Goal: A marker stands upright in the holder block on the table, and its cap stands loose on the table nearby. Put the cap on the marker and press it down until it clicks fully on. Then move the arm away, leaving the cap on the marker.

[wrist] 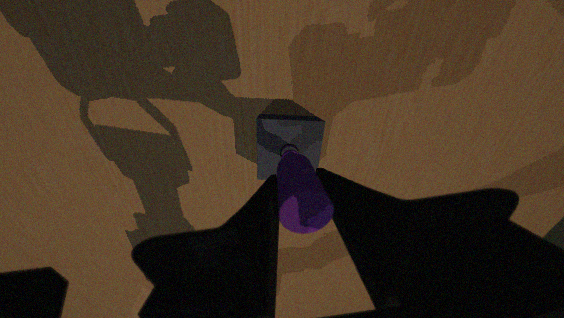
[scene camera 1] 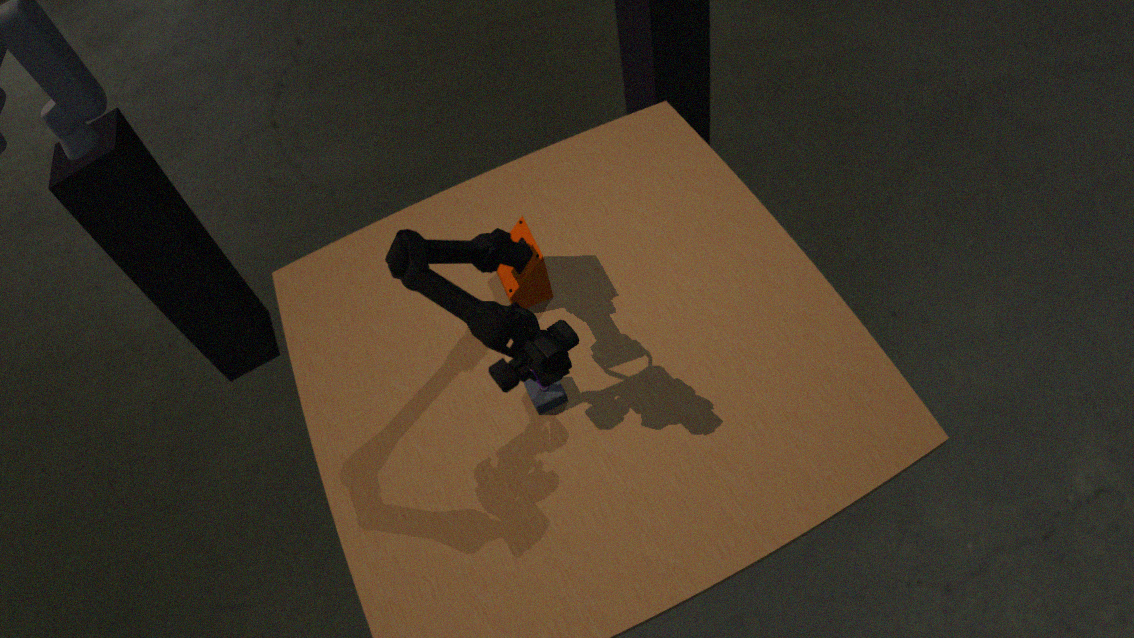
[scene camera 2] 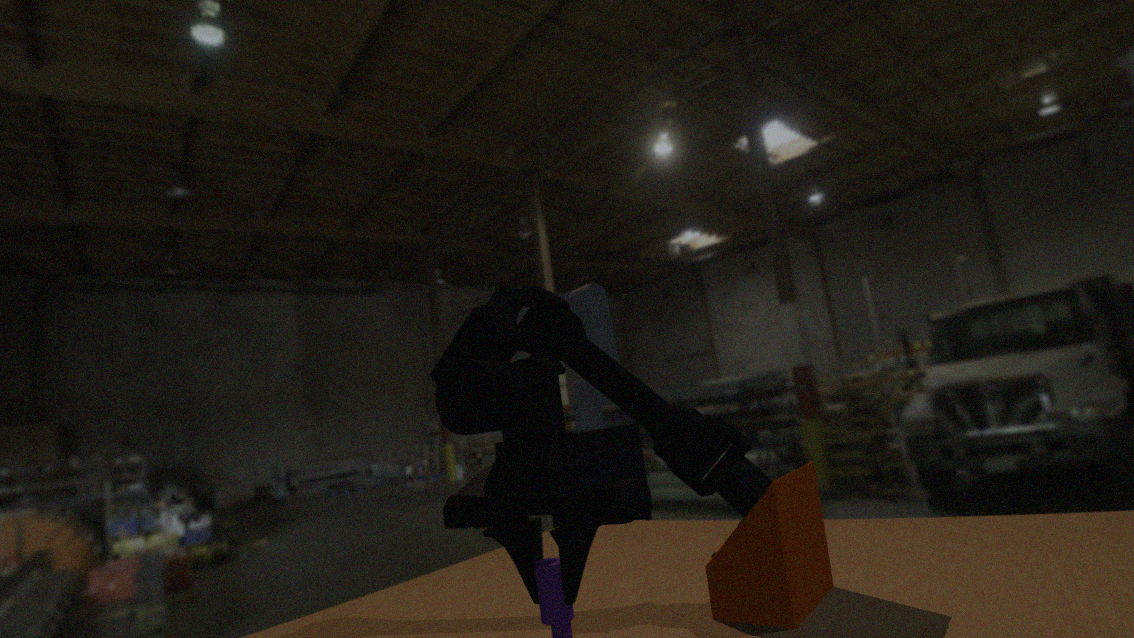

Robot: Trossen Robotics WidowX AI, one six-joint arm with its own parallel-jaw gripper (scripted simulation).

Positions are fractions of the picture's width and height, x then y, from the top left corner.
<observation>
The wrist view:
my gripper: 0.53,0.56
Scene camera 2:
my gripper: 0.49,0.95
</observation>
